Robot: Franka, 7 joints.
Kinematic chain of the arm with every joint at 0, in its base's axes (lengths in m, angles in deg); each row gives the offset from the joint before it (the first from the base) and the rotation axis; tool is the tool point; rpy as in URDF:
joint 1: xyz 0 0 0.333 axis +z
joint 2: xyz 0 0 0 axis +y
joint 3: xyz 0 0 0.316 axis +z
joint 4: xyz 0.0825 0 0 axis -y
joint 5: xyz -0.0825 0 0.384 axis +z
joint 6: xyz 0 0 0 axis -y
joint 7: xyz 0.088 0 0 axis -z
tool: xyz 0 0 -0.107 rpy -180 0 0
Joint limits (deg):
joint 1: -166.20..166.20
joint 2: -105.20..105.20
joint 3: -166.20..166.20
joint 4: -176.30..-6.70
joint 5: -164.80..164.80
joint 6: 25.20..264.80
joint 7: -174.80..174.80
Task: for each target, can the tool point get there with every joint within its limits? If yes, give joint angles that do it. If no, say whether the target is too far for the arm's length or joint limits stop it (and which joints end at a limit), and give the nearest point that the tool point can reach.
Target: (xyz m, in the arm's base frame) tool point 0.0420 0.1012 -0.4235
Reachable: no: joint limits stop it (at a limit: joint 2) | nearest point 0.0514 0.1239 -0.3394 | short by 0.088 m
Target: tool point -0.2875 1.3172 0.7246
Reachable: no: too far | nearest point -0.1757 0.8049 0.5723 | short by 0.546 m
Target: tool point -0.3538 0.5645 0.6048
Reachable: yes | joints 103.30 17.35 32.43 -86.14 80.24 186.67 -10.81
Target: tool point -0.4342 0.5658 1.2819
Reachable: no: too far | nearest point -0.3138 0.4089 1.0188 | short by 0.329 m
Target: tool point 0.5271 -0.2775 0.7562
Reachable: yes | joints 86.71 -7.27 -104.84 -79.04 133.23 167.68 -88.45
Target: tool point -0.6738 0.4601 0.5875
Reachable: yes | joints -48.19 -74.18 -75.58 -21.83 -99.24 131.86 124.53
